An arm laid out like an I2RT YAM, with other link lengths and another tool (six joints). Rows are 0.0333 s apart.
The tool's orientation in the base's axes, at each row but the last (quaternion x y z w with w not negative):
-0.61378, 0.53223, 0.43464, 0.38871
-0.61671, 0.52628, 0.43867, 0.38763
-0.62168, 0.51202, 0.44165, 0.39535
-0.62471, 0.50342, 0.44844, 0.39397
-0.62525, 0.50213, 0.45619, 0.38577
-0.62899, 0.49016, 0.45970, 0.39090
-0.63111, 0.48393, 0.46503, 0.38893
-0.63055, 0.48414, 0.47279, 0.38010
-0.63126, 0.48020, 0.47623, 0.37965
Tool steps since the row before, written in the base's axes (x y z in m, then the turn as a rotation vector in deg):
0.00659, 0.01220, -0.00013, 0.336, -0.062, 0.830
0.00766, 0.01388, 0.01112, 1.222, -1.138, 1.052
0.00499, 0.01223, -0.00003, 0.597, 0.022, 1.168
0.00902, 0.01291, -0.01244, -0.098, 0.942, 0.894
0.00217, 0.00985, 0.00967, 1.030, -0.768, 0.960
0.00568, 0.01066, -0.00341, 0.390, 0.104, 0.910
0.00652, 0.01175, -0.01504, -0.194, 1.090, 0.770
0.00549, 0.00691, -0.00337, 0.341, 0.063, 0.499
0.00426, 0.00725, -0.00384, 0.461, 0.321, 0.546
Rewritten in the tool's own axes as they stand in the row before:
-0.00336, -0.00813, 0.01072, -0.748, -0.337, -0.364
-0.01437, -0.00978, 0.00853, -0.572, -1.060, -1.563
-0.00306, -0.00691, 0.01083, -1.069, -0.638, -0.413
0.00917, -0.01071, 0.01428, -1.124, -0.112, 0.648
-0.01181, -0.00431, 0.00610, -0.626, -0.880, -1.186
0.00109, -0.00768, 0.00986, -0.864, -0.440, -0.225
0.01221, -0.00842, 0.01367, -1.033, -0.092, 0.863
0.00198, -0.00693, 0.00611, -0.468, -0.357, -0.151
0.00230, -0.00586, 0.00677, -0.567, -0.539, 0.051

